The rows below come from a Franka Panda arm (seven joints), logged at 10 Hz.
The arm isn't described. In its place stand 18 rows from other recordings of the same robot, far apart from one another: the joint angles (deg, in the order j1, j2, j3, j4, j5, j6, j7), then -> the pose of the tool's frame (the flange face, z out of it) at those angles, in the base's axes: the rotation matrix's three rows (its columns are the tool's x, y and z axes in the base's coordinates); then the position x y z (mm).
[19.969 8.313 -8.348 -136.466 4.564 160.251 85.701] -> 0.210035 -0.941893 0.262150; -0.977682 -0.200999 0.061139; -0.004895 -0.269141 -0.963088; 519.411 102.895 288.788
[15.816 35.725 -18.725 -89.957 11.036 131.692 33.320] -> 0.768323 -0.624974 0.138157; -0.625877 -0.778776 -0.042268; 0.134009 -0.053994 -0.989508; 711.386 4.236 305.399
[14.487 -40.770 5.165 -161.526 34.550 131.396 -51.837] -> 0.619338 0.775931 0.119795; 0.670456 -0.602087 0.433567; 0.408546 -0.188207 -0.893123; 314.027 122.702 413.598
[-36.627 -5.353 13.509 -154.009 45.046 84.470 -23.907] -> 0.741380 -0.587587 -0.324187; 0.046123 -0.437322 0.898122; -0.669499 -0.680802 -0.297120; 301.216 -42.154 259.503
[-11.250 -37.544 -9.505 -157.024 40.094 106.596 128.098] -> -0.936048 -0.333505 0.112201; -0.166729 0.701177 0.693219; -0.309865 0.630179 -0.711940; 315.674 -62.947 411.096
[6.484 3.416 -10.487 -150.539 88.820 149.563 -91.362] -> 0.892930 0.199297 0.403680; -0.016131 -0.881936 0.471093; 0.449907 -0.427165 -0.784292; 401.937 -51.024 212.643
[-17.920 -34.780 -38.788 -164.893 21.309 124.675 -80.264] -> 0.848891 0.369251 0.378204; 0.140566 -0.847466 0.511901; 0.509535 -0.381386 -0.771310; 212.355 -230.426 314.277
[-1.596 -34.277 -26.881 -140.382 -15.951 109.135 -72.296] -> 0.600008 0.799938 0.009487; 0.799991 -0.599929 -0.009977; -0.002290 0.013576 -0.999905; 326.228 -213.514 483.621
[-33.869 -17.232 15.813 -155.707 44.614 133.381 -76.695] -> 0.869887 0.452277 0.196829; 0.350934 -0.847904 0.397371; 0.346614 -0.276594 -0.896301; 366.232 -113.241 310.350
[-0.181 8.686 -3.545 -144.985 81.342 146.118 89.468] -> -0.891154 -0.313919 0.327566; -0.105214 0.845294 0.523840; -0.441332 0.432358 -0.786315; 434.701 -42.498 202.908
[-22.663 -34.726 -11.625 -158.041 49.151 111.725 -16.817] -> 0.802392 -0.451996 0.389701; -0.582540 -0.451307 0.675995; -0.129672 -0.769429 -0.625431; 303.968 -140.403 396.776
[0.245 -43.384 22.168 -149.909 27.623 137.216 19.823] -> 0.875012 -0.170007 0.453268; -0.301704 -0.923742 0.235958; 0.378588 -0.343219 -0.859577; 341.348 159.468 521.217
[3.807 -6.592 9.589 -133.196 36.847 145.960 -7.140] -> 0.948903 -0.044445 0.312422; -0.174513 -0.898776 0.402178; 0.262922 -0.436150 -0.860607; 507.612 113.973 419.069
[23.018 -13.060 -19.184 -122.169 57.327 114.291 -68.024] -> 0.588072 0.793029 0.158983; 0.363321 -0.434628 0.824073; 0.722613 -0.426853 -0.543717; 503.680 74.521 536.834
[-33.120 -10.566 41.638 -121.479 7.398 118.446 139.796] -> -0.700525 -0.708097 0.088674; -0.710626 0.703557 0.004233; -0.065385 -0.060049 -0.996052; 511.515 97.113 479.005
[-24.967 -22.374 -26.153 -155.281 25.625 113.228 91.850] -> -0.850910 -0.482502 0.207711; -0.288646 0.759817 0.582547; -0.438903 0.435740 -0.785808; 246.634 -241.899 322.058
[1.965 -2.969 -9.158 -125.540 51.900 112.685 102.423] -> -0.670720 -0.733599 0.109398; -0.452175 0.521340 0.723700; -0.587939 0.435933 -0.681388; 518.017 -14.571 416.115
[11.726 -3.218 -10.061 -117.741 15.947 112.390 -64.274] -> 0.509793 0.859738 -0.031002; 0.834065 -0.485097 0.262709; 0.210822 -0.159785 -0.964377; 532.626 32.356 460.608
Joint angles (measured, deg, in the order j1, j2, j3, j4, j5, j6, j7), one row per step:
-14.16, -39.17, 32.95, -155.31, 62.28, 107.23, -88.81
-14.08, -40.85, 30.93, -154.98, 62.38, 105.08, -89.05
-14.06, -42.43, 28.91, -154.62, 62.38, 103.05, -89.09
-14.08, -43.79, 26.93, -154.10, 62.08, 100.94, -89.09
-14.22, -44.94, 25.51, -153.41, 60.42, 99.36, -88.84
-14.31, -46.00, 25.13, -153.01, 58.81, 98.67, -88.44
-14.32, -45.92, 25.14, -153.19, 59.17, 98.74, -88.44
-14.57, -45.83, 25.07, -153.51, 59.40, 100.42, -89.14
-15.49, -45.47, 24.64, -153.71, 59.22, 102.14, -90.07
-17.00, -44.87, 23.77, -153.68, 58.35, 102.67, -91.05
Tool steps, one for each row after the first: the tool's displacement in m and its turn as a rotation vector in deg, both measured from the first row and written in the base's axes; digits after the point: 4 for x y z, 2 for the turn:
-0.0013, -0.0051, 0.0141, 1.65, -0.74, 0.00
-0.0027, -0.0108, 0.0280, 3.21, -1.43, -0.14
-0.0044, -0.0165, 0.0418, 4.57, -2.00, -0.03
-0.0062, -0.0220, 0.0535, 4.18, -2.61, 0.46
-0.0086, -0.0239, 0.0604, 2.85, -3.22, 0.94
-0.0086, -0.0240, 0.0590, 3.17, -3.04, 0.71
-0.0051, -0.0285, 0.0578, 3.02, -4.41, -0.22
0.0009, -0.0390, 0.0569, 2.74, -5.86, -1.73
0.0068, -0.0540, 0.0562, 2.47, -6.46, -3.09

